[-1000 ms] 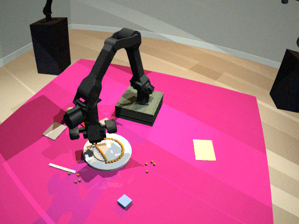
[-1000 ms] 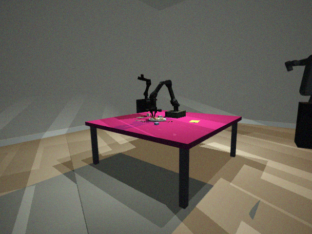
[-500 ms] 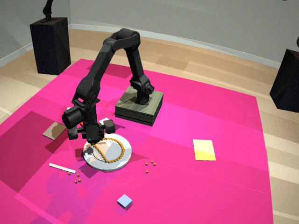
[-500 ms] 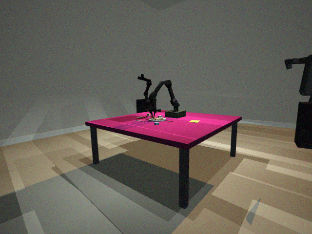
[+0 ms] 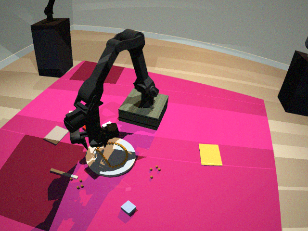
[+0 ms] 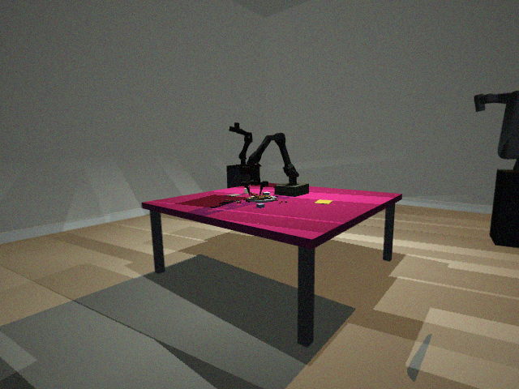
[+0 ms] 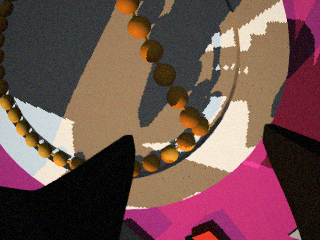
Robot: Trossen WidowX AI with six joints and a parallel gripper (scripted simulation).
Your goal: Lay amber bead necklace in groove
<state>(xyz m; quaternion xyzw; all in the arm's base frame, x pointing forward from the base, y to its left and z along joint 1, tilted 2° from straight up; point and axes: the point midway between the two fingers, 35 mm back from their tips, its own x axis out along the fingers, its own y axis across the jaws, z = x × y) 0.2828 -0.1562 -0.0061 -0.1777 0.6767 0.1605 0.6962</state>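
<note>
The round bead board lies 6 cm to the left of my gripper tip, 1 cm below it and 1 cm ahead of it. The rest, counted from my gripper tip: white block (14 cm behind, 1 cm to the left, 1 cm below); red-handled tool (12 cm behind, 9 cm to the right, 1 cm below); white strip (15 cm ahead, 9 cm to the right, 2 cm below).
</note>
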